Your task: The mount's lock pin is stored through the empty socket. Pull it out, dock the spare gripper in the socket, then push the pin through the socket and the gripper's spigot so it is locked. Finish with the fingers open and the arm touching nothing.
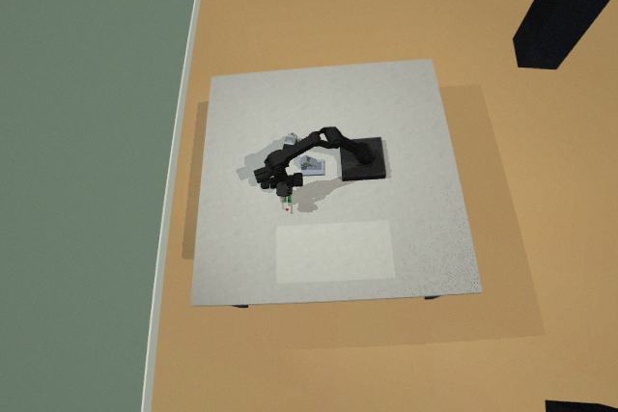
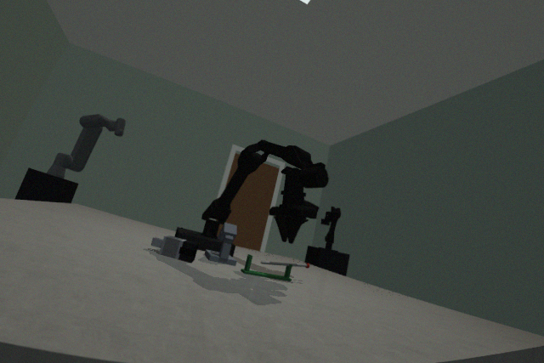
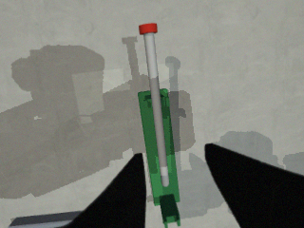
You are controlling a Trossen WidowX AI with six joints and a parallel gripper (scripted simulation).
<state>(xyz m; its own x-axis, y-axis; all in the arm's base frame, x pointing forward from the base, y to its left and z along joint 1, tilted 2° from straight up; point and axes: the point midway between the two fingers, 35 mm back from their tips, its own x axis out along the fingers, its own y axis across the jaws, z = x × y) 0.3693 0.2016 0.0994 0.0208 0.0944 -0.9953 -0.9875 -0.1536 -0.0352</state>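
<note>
My gripper tip is now 40 mm to the left of the green rack and 80 mm above it. From my gripper tip the other things lie so: spare gripper: 20 mm ahead, 290 mm to the right, 80 mm below; then grey mount socket: 90 mm behind, 160 mm to the right, 50 mm below.
</note>
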